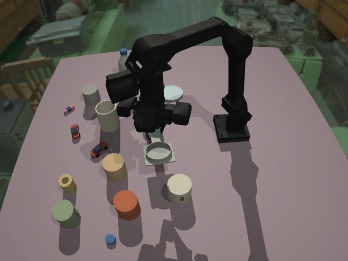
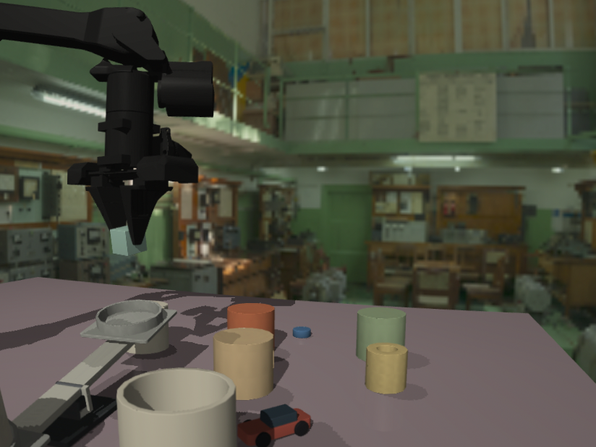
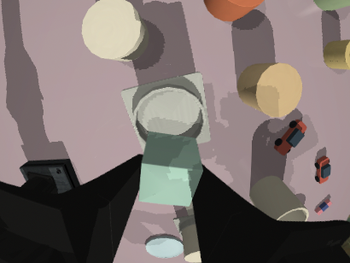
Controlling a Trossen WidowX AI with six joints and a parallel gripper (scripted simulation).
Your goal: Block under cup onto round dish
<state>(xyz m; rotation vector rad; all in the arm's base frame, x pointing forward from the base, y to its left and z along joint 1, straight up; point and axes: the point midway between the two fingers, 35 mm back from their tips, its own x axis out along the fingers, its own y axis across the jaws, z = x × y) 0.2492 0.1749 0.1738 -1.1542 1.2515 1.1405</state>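
The cream cup is 8 cm ahead of my gripper tip, 26 cm to the right of it and 11 cm below it. Round my gripper tip: tan cylinder: 15 cm ahead, 6 cm to the left, 13 cm below; orange cylinder: 6 cm ahead, 19 cm to the left, 13 cm below; pale green block: right at my gripper tip.
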